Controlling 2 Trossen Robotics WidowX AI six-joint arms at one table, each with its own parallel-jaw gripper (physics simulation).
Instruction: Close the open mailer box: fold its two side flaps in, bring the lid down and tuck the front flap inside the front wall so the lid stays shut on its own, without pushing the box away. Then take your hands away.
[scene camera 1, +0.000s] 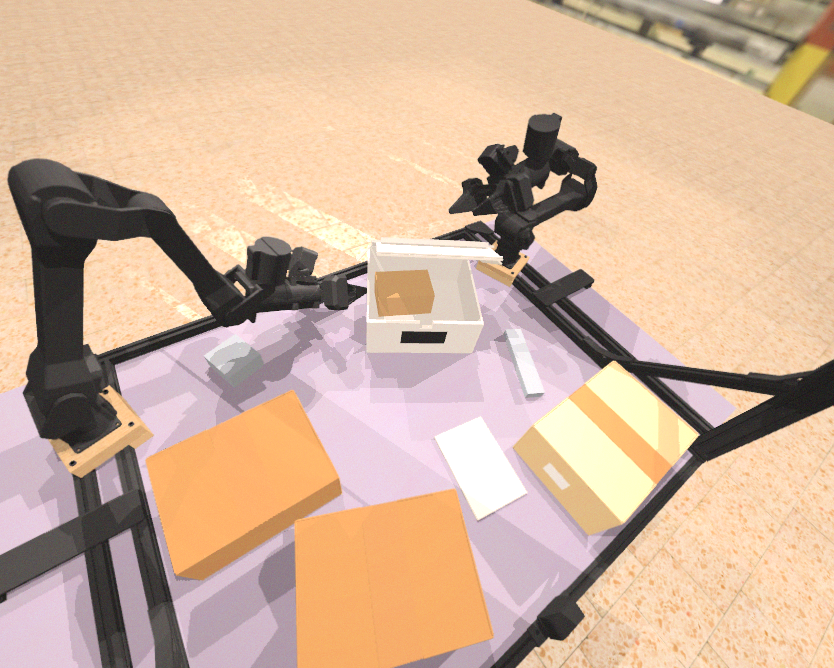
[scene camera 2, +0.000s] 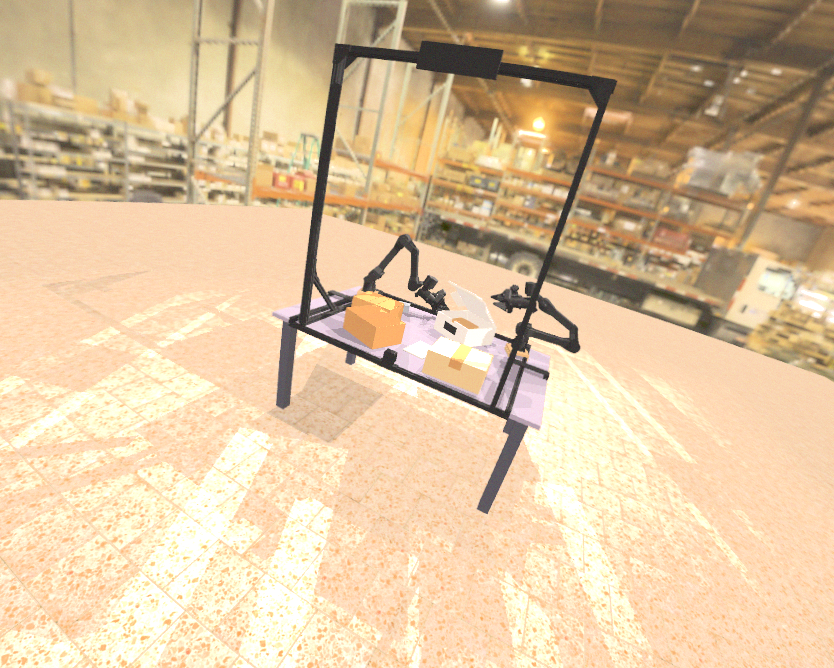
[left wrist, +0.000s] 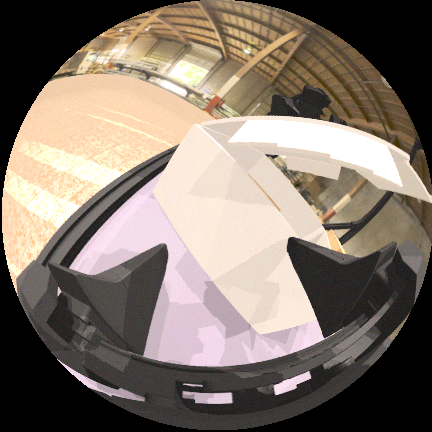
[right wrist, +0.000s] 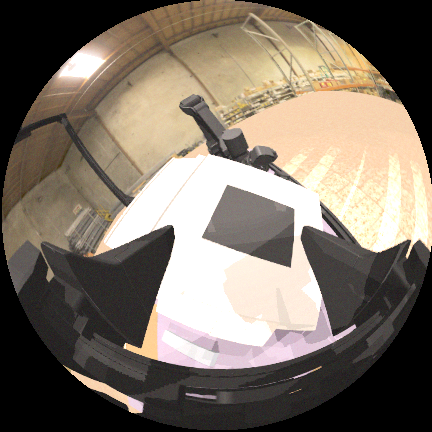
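Pixels of known places: left gripper, fingertip midpoint: (scene camera 1: 354, 290) (scene camera 2: 449, 314) (left wrist: 228, 247); right gripper, fingertip midpoint: (scene camera 1: 460, 212) (scene camera 2: 491, 300) (right wrist: 241, 232); left arm's base at its link origin: (scene camera 1: 90, 425); right arm's base at its link origin: (scene camera 1: 504, 257).
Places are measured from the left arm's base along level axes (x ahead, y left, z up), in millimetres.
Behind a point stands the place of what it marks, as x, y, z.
Observation:
The white mailer box (scene camera 1: 386, 336) {440, -213, 10} (scene camera 2: 462, 331) {549, -328, 29} (left wrist: 220, 215) {513, -90, 12} stands open near the table's back edge, a brown block (scene camera 1: 403, 292) {547, -163, 17} inside. Its lid (scene camera 1: 435, 249) {514, -240, 201} (scene camera 2: 471, 303) {568, -162, 130} (left wrist: 275, 131) {513, -74, 90} (right wrist: 200, 260) {617, -240, 151} is raised above the back; a flap (left wrist: 312, 167) {665, -267, 112} hangs off it in the left wrist view. I cannot tell the side flaps' exact positions. My left gripper (scene camera 1: 356, 290) {477, -89, 19} (scene camera 2: 444, 306) {477, -89, 19} (left wrist: 228, 247) {477, -89, 19} is open and empty beside the box's left wall; contact is unclear. My right gripper (scene camera 1: 460, 203) {656, -195, 182} (scene camera 2: 497, 301) {656, -195, 182} (right wrist: 241, 232) {656, -195, 182} is open and empty, behind and above the box, facing the lid's outer side.
A small grey box (scene camera 1: 234, 360) {217, -43, -10} lies left, a pale bar (scene camera 1: 523, 363) {610, -446, -29} right. Two orange-brown boxes (scene camera 1: 243, 480) {103, -257, 47} (scene camera 1: 393, 584) {146, -490, 53}, a white flat piece (scene camera 1: 480, 467) {375, -496, -42} and a taped carton (scene camera 1: 605, 445) {498, -627, 54} (scene camera 2: 455, 368) {522, -721, 22} lie nearer the front. A black frame (scene camera 2: 321, 173) {-139, -580, 575} surrounds the table.

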